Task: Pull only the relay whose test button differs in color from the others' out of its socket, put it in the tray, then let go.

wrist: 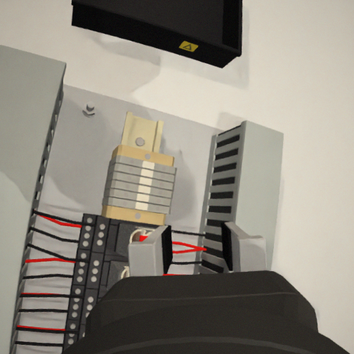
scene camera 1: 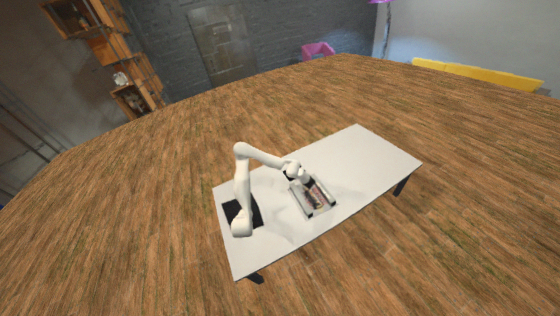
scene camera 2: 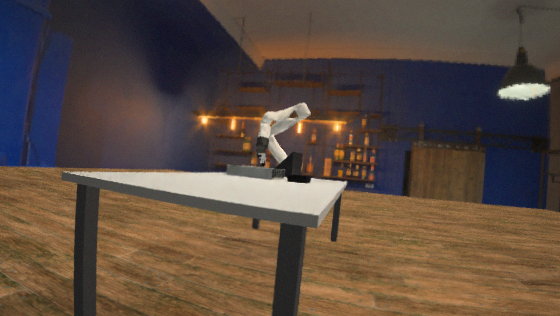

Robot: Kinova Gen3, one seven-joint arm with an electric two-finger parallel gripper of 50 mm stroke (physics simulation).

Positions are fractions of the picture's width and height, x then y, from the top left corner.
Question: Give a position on a grey relay panel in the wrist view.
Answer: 0.21, 0.51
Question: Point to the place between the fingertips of the gripper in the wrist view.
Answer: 0.56, 0.68
